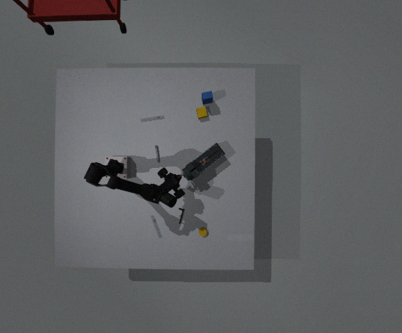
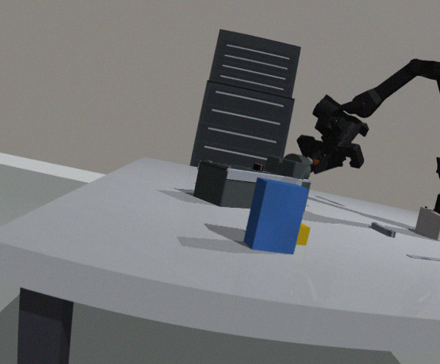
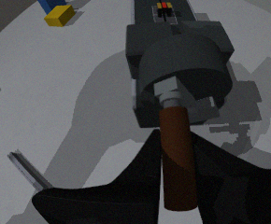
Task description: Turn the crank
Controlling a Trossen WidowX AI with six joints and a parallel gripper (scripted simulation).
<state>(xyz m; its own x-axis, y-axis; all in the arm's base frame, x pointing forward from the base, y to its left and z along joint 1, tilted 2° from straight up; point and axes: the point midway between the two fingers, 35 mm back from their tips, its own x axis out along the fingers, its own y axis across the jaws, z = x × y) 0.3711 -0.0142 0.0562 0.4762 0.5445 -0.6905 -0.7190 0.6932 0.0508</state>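
My gripper tip is now 10 mm past the brown crank handle, 10 mm to the left of it and 20 mm below it. Round my gripper tip: red pointer 130 mm ahead, 110 mm to the left, 10 mm below; black hex key 30 mm ahead, 240 mm to the right, 90 mm below; yellow block 70 mm ahead, 410 mm to the left, 80 mm below.
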